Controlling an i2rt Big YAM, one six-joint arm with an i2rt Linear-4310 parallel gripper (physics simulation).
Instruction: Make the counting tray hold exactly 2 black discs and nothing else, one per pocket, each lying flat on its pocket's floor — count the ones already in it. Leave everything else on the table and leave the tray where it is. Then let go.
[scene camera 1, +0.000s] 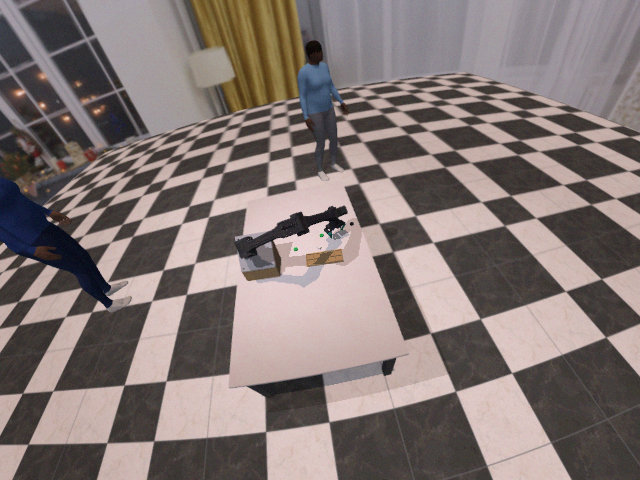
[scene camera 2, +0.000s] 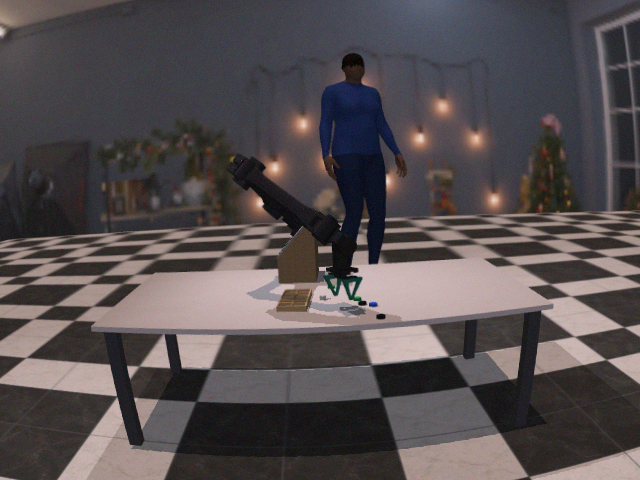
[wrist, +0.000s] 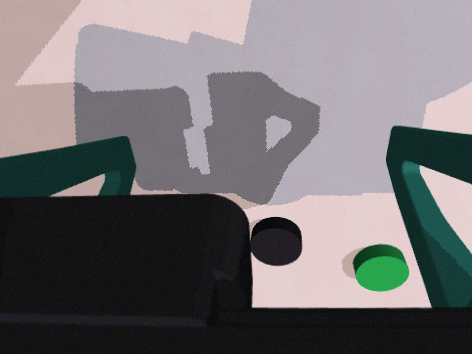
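Note:
The wooden counting tray (scene camera 1: 325, 263) (scene camera 2: 293, 310) lies on the table; no disc can be made out in its pockets at this size. My gripper (scene camera 1: 336, 231) (scene camera 2: 344, 297) (wrist: 256, 147) is open and empty, above the table to the right of the tray in scene camera 2. One black disc (scene camera 2: 362, 303) (wrist: 276, 243) lies flat, low in the wrist view and partly beside the dark gripper body. A second black disc (scene camera 1: 352, 223) (scene camera 2: 381, 316) lies nearer the table edge. Scene camera 1 does not clearly show the first black disc, near the arm.
A green disc (scene camera 1: 321, 235) (scene camera 2: 357, 298) (wrist: 381, 273) lies close to the first black disc. A blue disc (scene camera 2: 373, 304) lies to its right in scene camera 2. Another green disc (scene camera 1: 295, 249) lies near the arm's base block (scene camera 1: 262, 272) (scene camera 2: 298, 266). A small grey object (scene camera 1: 319, 248) (scene camera 2: 324, 297) lies beside the tray.

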